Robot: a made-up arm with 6 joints. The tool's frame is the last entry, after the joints.
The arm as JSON. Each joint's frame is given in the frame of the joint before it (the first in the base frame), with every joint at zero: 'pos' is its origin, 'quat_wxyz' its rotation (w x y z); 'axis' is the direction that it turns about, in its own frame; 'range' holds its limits. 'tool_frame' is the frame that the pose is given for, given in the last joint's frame.
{
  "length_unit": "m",
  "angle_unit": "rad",
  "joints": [
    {
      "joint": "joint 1",
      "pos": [
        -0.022,
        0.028,
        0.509
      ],
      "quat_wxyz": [
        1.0,
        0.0,
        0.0,
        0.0
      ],
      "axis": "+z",
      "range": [
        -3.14,
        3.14
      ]
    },
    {
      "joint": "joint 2",
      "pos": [
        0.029,
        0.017,
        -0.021
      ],
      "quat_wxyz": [
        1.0,
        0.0,
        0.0,
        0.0
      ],
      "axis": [
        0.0,
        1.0,
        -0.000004
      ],
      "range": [
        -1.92,
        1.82
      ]
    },
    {
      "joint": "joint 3",
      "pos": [
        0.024,
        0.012,
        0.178
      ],
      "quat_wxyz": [
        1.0,
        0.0,
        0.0,
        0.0
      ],
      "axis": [
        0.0,
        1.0,
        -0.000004
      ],
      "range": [
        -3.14,
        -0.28
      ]
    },
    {
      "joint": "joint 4",
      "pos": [
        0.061,
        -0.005,
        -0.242
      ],
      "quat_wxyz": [
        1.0,
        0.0,
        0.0,
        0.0
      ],
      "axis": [
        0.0,
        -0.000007,
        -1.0
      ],
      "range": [
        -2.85,
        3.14
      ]
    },
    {
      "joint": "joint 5",
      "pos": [
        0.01,
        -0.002,
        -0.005
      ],
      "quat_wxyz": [
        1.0,
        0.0,
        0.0,
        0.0
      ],
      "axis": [
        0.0,
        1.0,
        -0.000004
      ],
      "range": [
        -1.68,
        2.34
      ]
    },
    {
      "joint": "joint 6",
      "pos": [
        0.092,
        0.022,
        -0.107
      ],
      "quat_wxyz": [
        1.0,
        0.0,
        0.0,
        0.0
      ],
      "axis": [
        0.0,
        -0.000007,
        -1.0
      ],
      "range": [
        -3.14,
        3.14
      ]
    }
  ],
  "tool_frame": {
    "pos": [
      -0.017,
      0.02,
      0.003
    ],
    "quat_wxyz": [
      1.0,
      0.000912,
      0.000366,
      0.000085
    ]
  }
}
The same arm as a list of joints. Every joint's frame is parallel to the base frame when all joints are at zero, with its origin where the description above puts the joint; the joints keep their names.
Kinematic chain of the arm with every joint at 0, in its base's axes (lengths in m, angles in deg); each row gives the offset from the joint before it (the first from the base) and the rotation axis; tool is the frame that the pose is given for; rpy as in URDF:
joint 1: xyz -0.022 0.028 0.509 axis +z
joint 2: xyz 0.029 0.017 -0.021 axis +y
joint 3: xyz 0.024 0.012 0.178 axis +y
joint 4: xyz 0.061 -0.005 -0.242 axis -z
joint 5: xyz 0.01 -0.002 -0.005 axis +y
joint 6: xyz 0.092 0.022 -0.107 axis -z
tool: xyz -0.017 0.02 0.003 rpy 0.1 0.04 0.01
Joint limits (deg, base to tool): -179.91..179.91 -110.01..104.28 -179.91..-16.04 -163.29..179.91 -96.26..134.07 -179.91..179.91

